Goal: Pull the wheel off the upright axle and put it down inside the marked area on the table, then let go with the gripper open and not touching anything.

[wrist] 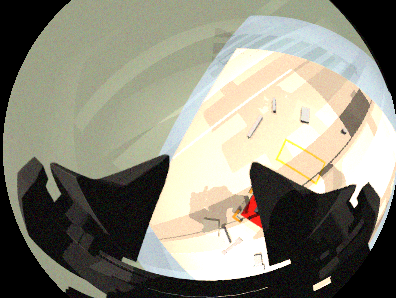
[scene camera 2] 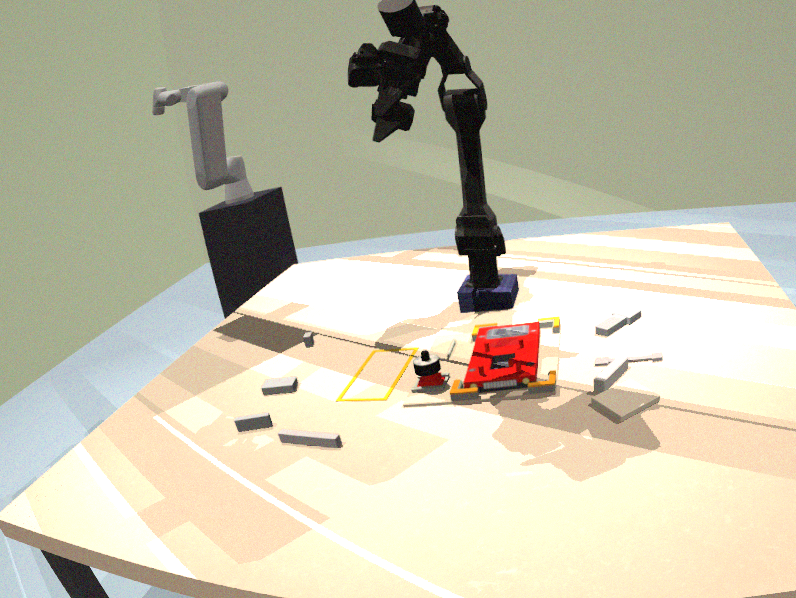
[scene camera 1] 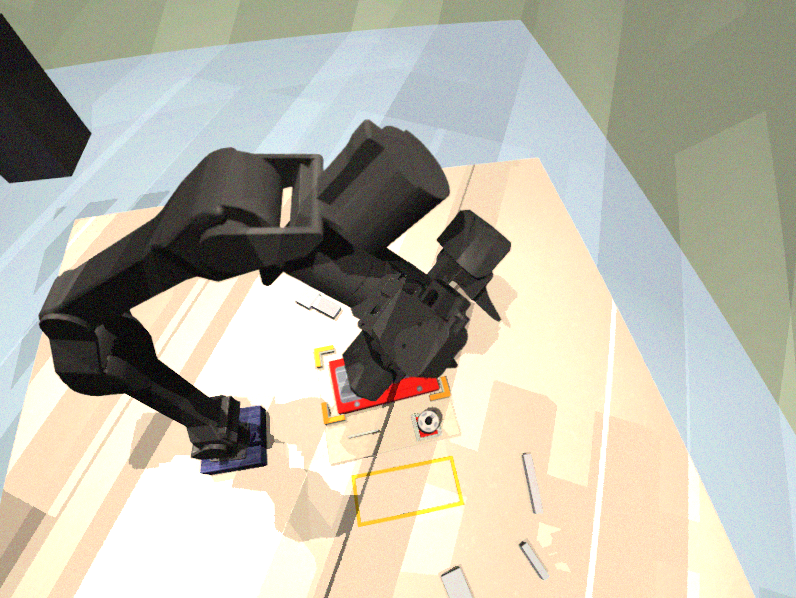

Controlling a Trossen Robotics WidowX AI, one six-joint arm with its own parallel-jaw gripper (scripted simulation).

Labels:
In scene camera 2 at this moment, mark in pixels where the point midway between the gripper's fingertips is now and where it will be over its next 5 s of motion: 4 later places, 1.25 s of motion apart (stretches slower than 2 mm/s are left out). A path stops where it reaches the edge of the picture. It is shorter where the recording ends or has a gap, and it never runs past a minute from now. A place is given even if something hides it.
My gripper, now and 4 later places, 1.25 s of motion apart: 377,129; 418,330; 426,361; 424,354; 422,346

